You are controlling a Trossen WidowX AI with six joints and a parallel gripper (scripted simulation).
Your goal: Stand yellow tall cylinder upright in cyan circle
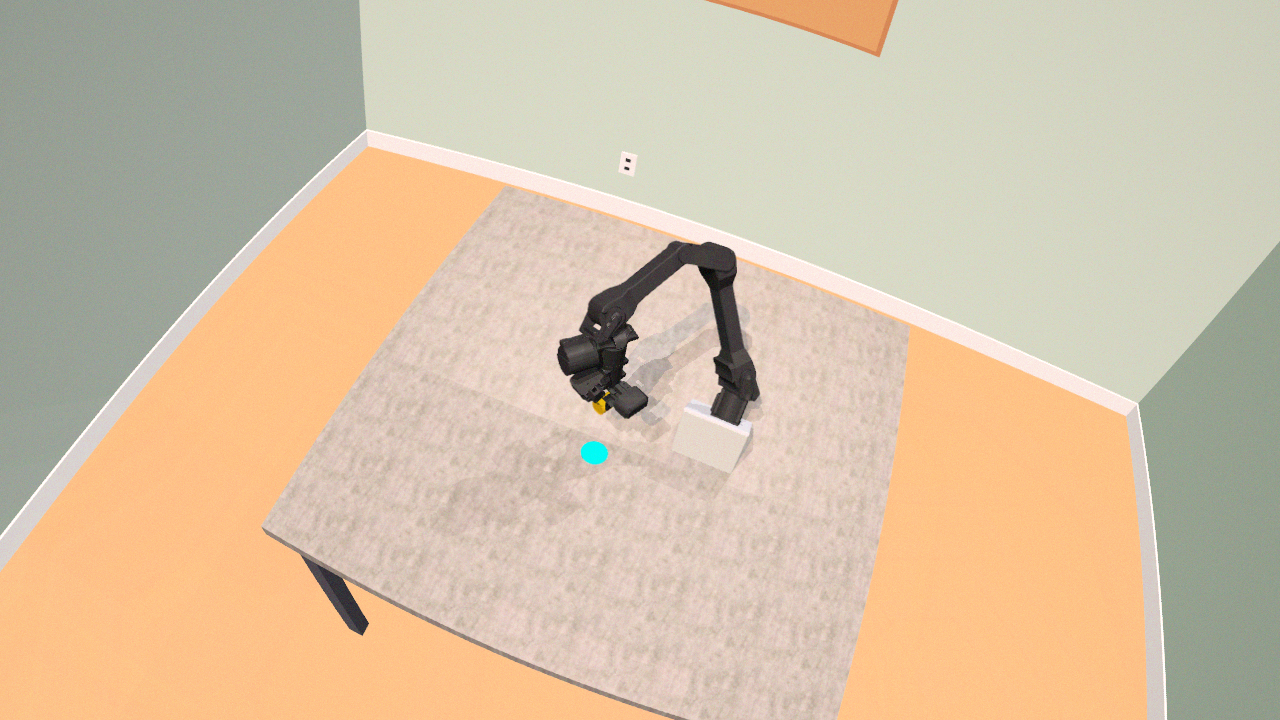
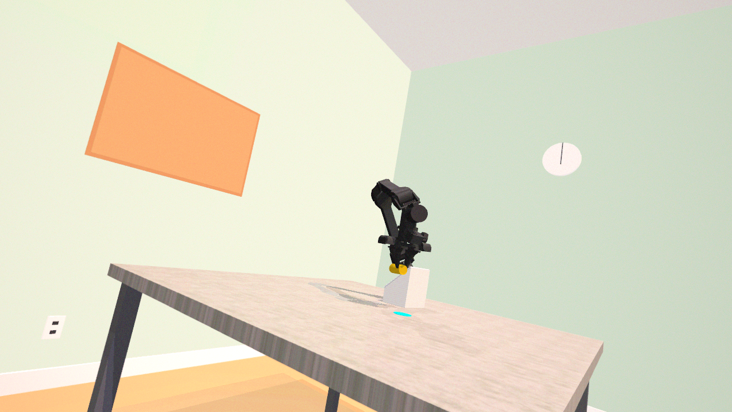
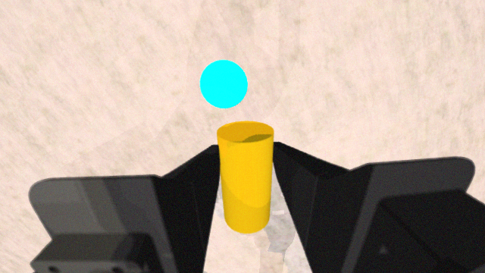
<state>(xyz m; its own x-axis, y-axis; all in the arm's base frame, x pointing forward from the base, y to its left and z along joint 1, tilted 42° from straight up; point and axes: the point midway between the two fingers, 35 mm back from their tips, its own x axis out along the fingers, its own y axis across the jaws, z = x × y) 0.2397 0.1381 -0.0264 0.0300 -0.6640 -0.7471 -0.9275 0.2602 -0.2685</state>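
My gripper tip is now 15 cm above the cyan circle, 3 cm to the right of it and 1 cm past it. Round my gripper tip: yellow cylinder 2 cm to the right, 1 cm behind.
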